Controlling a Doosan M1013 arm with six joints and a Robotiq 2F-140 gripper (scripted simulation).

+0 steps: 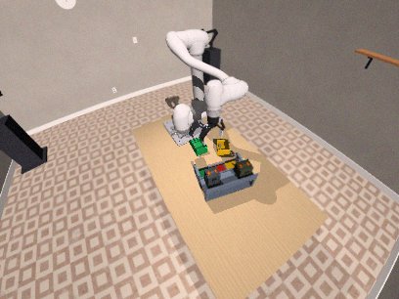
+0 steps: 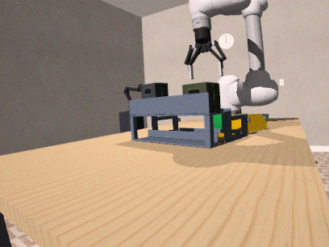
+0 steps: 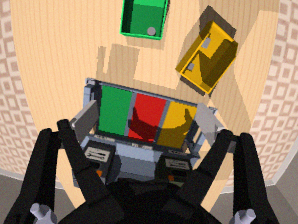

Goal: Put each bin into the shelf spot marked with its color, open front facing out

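The yellow bin is 50 mm behind my hand, 170 mm to the left of it and 220 mm below it. From my hand the other things lie so: dark box: 200 mm ahead, 160 mm to the right, 100 mm below; then green bin: 190 mm behind, 10 mm to the left, 220 mm below.
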